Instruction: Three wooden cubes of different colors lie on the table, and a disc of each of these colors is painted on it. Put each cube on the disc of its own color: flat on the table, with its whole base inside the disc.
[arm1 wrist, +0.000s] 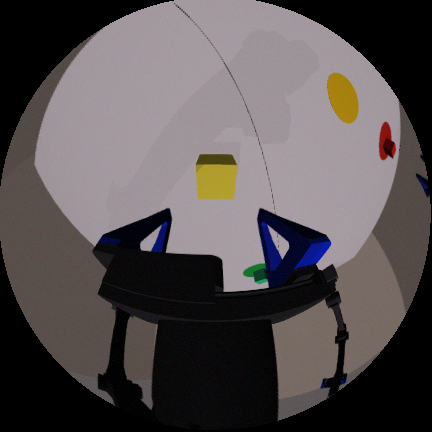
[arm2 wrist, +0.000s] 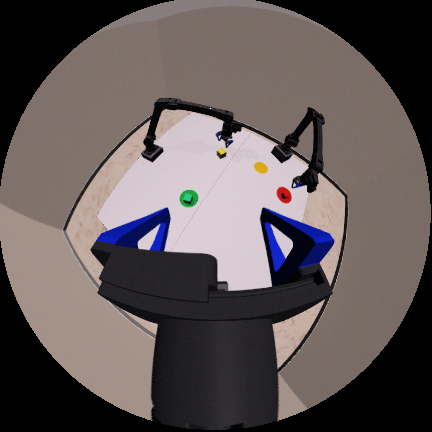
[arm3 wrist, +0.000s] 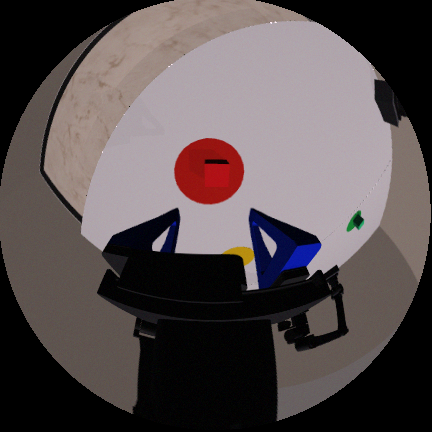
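The yellow cube (arm1 wrist: 216, 181) (arm2 wrist: 221, 153) lies on the bare table, off the yellow disc (arm1 wrist: 343, 98) (arm2 wrist: 261, 167) (arm3 wrist: 241, 255). My arm1 gripper (arm1 wrist: 215, 212) (arm2 wrist: 224, 140) is open above the table, with the yellow cube beyond its fingertips. The red cube (arm3 wrist: 217, 174) sits flat inside the red disc (arm3 wrist: 187, 182) (arm2 wrist: 281, 191). My arm3 gripper (arm3 wrist: 215, 212) is open, near the red disc and empty. The green cube (arm2 wrist: 188, 198) (arm3 wrist: 358, 221) sits inside the green disc (arm2 wrist: 189, 205) (arm1 wrist: 248, 272). My arm2 gripper (arm2 wrist: 216, 212) is open and empty, high above the table.
In the arm2 wrist view, arm1 (arm2 wrist: 195, 106) reaches over the table's far side, and arm3 (arm2 wrist: 318, 142) stands at the far right. A thin seam line crosses the white table top (arm2 wrist: 235, 225). A dark arm base (arm3 wrist: 387, 102) shows at the right of the arm3 wrist view.
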